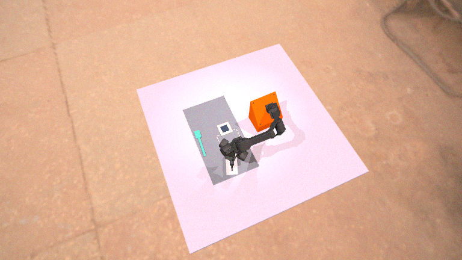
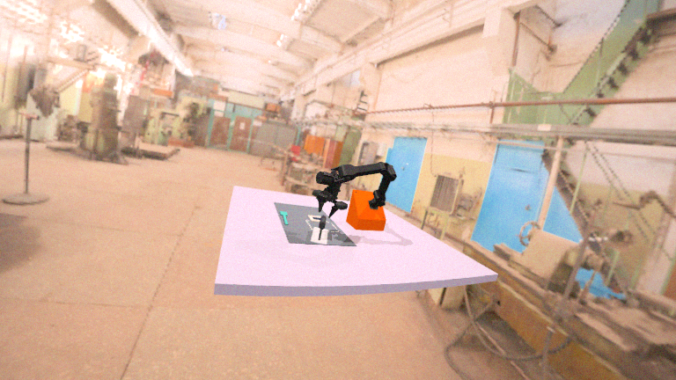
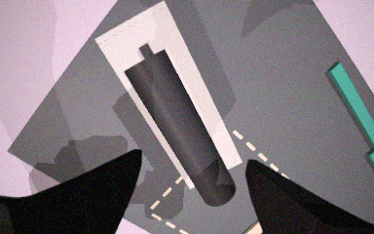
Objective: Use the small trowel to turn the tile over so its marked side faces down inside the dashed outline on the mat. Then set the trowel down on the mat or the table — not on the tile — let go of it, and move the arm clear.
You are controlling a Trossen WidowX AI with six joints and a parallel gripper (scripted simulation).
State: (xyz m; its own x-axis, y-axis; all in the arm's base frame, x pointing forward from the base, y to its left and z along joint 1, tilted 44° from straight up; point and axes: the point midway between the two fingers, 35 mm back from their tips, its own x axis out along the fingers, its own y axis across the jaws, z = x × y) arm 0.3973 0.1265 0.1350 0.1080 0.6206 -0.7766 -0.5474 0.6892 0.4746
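My gripper tip is now 10 mm short of the trowel, 20 mm to the right of it and 70 mm above it. Also, from my gripper tip: teal flat tool: 140 mm ahead, 240 mm to the right, 110 mm below; grey mat: 210 mm to the right, 130 mm below; tile: 70 mm behind, 240 mm to the right, 110 mm below.
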